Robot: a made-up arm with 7 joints. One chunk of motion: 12 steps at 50 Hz.
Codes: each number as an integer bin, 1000 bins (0 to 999) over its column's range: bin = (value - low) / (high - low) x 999, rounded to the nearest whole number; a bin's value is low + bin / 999 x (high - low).
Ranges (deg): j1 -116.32..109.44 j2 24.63..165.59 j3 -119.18..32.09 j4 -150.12..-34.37 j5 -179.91..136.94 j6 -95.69..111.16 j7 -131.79..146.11
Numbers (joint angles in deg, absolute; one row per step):
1: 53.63 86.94 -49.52 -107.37 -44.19 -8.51 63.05
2: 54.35 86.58 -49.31 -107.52 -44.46 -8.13 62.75
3: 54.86 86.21 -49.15 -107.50 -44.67 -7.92 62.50
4: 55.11 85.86 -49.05 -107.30 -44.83 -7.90 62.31
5: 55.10 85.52 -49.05 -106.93 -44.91 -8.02 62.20
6: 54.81 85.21 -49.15 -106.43 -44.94 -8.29 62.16
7: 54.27 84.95 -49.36 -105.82 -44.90 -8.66 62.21
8: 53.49 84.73 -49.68 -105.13 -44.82 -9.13 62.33
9: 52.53 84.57 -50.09 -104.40 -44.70 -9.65 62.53
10: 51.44 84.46 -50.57 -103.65 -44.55 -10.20 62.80
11: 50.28 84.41 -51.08 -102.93 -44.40 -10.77 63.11
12: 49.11 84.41 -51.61 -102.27 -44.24 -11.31 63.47
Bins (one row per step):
1: 752 442 460 369 428 421 700
2: 755 439 461 368 427 423 699
3: 757 436 462 368 426 424 698
4: 759 434 463 370 426 424 698
5: 759 432 463 373 426 423 697
6: 757 429 462 377 426 422 697
7: 755 427 461 382 426 420 697
8: 751 426 459 388 426 418 698
9: 747 425 456 395 426 416 699
10: 742 424 453 401 427 413 700
11: 737 424 450 407 427 410 701
12: 732 424 446 413 428 408 702

